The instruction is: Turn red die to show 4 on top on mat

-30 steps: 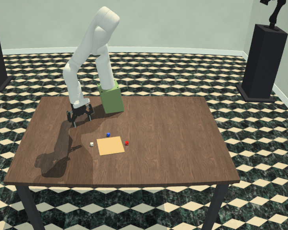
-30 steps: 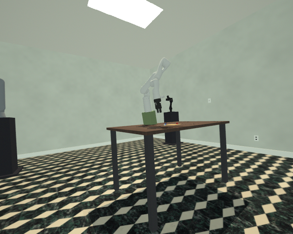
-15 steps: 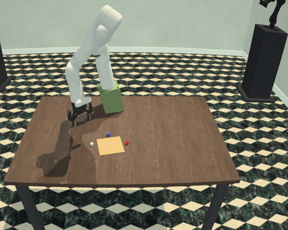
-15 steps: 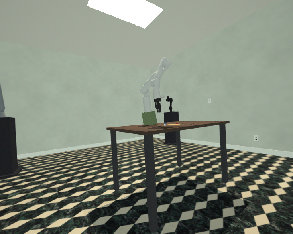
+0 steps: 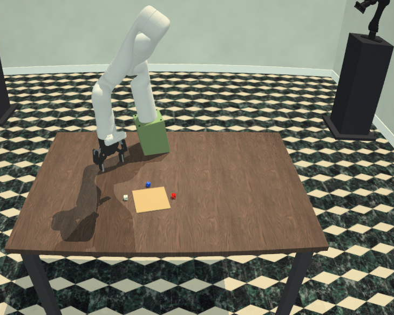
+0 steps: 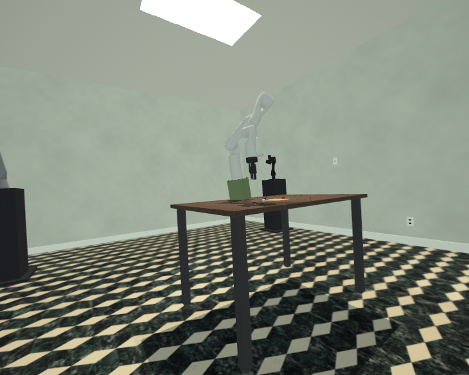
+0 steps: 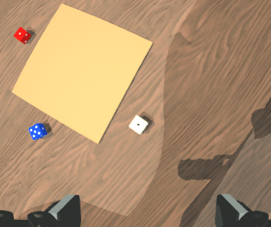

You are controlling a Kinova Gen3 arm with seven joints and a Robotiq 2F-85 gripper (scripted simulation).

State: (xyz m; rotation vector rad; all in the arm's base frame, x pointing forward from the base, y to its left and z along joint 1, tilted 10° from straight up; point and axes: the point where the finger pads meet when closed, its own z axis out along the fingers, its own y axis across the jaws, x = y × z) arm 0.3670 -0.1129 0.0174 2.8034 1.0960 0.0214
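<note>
My hand is 60 mm past the blue die, 140 mm to the right of it and 140 mm above it. From my hand the other things lie so: mat 30 mm ahead, 160 mm to the left, 150 mm below; then white die 30 mm ahead, 50 mm to the left, 140 mm below; then red die 10 mm ahead, 250 mm to the left, 140 mm below.
</note>
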